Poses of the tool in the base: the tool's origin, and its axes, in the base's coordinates. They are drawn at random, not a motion.
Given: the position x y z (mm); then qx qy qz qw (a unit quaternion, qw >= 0).
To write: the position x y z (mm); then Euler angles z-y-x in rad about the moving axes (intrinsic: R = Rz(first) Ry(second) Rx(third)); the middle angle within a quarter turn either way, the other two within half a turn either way. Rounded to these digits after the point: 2 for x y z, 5 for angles.
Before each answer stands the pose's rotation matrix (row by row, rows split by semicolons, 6 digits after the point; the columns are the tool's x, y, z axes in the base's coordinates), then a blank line. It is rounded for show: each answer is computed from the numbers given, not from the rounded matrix.
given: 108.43 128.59 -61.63 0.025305 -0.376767 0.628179 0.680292
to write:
-0.073125 -0.873759 -0.480831; 0.835622 0.209501 -0.507784; 0.544415 -0.438925 0.714813

108.43 128.59 -61.63 1.65808 -0.57569 -0.55068
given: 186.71 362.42 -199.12 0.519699 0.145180 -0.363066 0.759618
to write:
0.694212 0.702482 -0.156807; -0.400683 0.196193 -0.894965; -0.597932 0.684125 0.417672

186.71 362.42 -199.12 -0.52347 0.64092 1.02268
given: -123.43 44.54 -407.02 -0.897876 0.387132 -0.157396 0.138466
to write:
0.650710 -0.651606 0.389854; -0.738782 -0.661912 0.126785; 0.175435 -0.370517 -0.912107

-123.43 44.54 -407.02 -0.84870 -0.17635 -2.75573
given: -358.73 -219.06 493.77 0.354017 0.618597 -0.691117 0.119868
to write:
-0.720608 0.603673 -0.341034; 0.272302 -0.205940 -0.939915; -0.637633 -0.770174 -0.015979

-358.73 -219.06 493.77 2.78030 0.69142 -1.59154
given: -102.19 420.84 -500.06 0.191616 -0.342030 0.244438 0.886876
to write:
0.646531 -0.564649 -0.513000; 0.302495 0.807067 -0.507089; 0.700353 0.172669 0.692598

-102.19 420.84 -500.06 0.43762 -0.77589 0.24433
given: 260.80 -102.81 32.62 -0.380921 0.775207 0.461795 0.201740
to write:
-0.628400 -0.776910 -0.039034; -0.404260 0.283289 0.869667; -0.664595 0.562279 -0.492093

260.80 -102.81 32.62 -2.56993 0.72695 2.28973
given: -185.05 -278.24 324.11 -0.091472 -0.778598 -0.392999 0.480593
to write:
-0.521326 0.520185 -0.676481; -0.235305 0.674369 0.699898; 0.820274 0.524055 -0.229164

-185.05 -278.24 324.11 -2.71761 -0.96189 1.98303
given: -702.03 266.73 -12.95 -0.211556 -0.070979 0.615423 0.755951
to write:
0.232434 -0.900426 -0.367706; 0.960490 0.152998 0.232487; -0.153079 -0.407216 0.900412

-702.03 266.73 -12.95 1.33337 0.15368 -0.42473
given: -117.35 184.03 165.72 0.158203 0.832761 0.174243 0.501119
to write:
-0.447703 0.088858 0.889756; 0.438124 0.889222 0.131648; -0.779493 0.448763 -0.437038

-117.35 184.03 165.72 2.36701 0.89386 2.34296
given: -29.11 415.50 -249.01 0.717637 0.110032 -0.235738 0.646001
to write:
0.864641 0.462500 -0.196187; -0.146648 -0.141151 -0.979066; -0.480510 0.875311 -0.054220

-29.11 415.50 -249.01 -0.16801 0.50124 1.63266
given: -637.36 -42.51 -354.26 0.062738 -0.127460 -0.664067 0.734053
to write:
0.085539 0.958927 -0.270449; -0.990913 0.110159 0.077178; 0.103800 0.261390 0.959636

-637.36 -42.51 -354.26 -1.48469 -0.10399 0.26593
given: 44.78 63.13 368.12 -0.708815 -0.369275 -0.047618 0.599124
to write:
0.722737 0.580554 -0.374978; 0.466437 -0.009373 0.884505; 0.509988 -0.814168 -0.277566

44.78 63.13 368.12 0.57312 -0.53517 -1.89936
